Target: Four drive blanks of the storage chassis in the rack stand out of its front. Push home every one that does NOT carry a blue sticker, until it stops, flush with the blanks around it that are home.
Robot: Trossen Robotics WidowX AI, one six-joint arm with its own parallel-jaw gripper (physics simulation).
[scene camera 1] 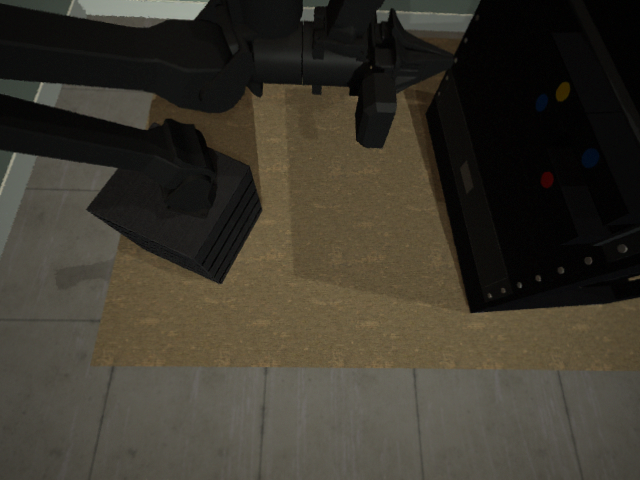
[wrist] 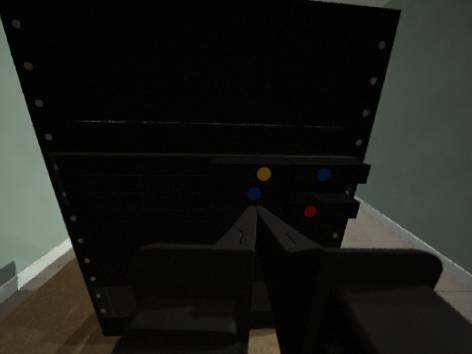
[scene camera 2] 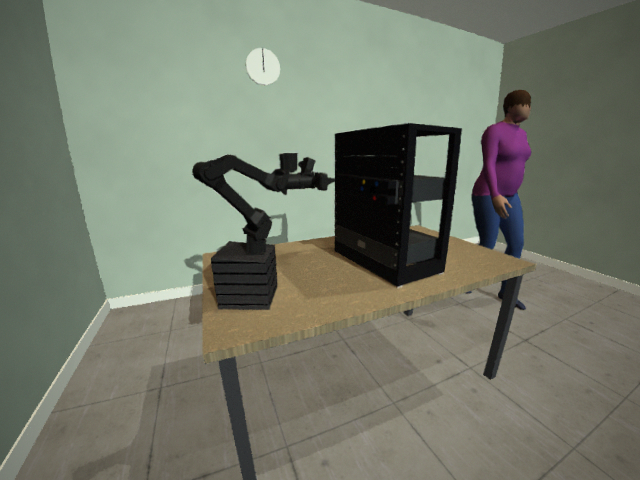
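Seen in the pictures: gripper, between the fingertips: (scene camera 1: 452,61) (wrist: 254,212) (scene camera 2: 334,179); arm's base, origin of its link: (scene camera 1: 192,196) (scene camera 2: 255,251).
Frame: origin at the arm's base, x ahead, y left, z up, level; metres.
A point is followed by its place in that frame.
Note:
The black rack (scene camera 1: 448,206) {z -0.168, x 0.482, y 0.177 m} (scene camera 2: 406,222) {z 0.088, x 0.567, y -0.045 m} (wrist: 200,75) {z 0.351, x 0.471, y 0.205 m} holds the dark storage chassis (wrist: 125,185) {z 0.198, x 0.425, y 0.311 m}. Four blanks stand out at its right part in the wrist view: a yellow-stickered blank (scene camera 1: 562,91) {z 0.228, x 0.446, y 0.110 m} (scene camera 2: 363,181) {z 0.230, x 0.446, y 0.111 m} (wrist: 264,174) {z 0.228, x 0.447, y 0.109 m}, a blue-stickered blank (scene camera 1: 590,158) {z 0.229, x 0.470, y 0.029 m} (scene camera 2: 376,183) {z 0.229, x 0.469, y 0.031 m} (wrist: 324,174) {z 0.228, x 0.470, y 0.029 m} to its right, another blue-stickered blank (scene camera 1: 541,102) {z 0.200, x 0.443, y 0.121 m} (scene camera 2: 361,189) {z 0.197, x 0.442, y 0.120 m} (wrist: 254,193) {z 0.200, x 0.443, y 0.120 m} below the yellow one, and a red-stickered blank (scene camera 1: 546,179) {z 0.171, x 0.467, y 0.040 m} (scene camera 2: 374,197) {z 0.174, x 0.467, y 0.039 m} (wrist: 310,211) {z 0.171, x 0.467, y 0.039 m} lower right. My gripper (scene camera 1: 452,60) {z 0.240, x 0.324, y 0.109 m} (scene camera 2: 333,180) {z 0.240, x 0.324, y 0.109 m} (wrist: 254,212) {z 0.240, x 0.324, y 0.109 m} is shut and empty, its tips in front of the rack. In the wrist view they appear just below the lower blue sticker. Dark shading hides the blanks' exact depths.
The rack stands on the wooden table (scene camera 1: 310,330) {z -0.185, x 0.235, y -0.152 m} (scene camera 2: 310,315) {z -0.185, x 0.171, y -0.166 m}. The arm's base sits on a stack of dark slabs (scene camera 1: 149,227) {z 0.003, x -0.046, y -0.067 m} (scene camera 2: 242,284) {z -0.086, x -0.050, y -0.083 m} at the table's other end. A person in a purple top (scene camera 2: 509,160) stands behind the table at the right.

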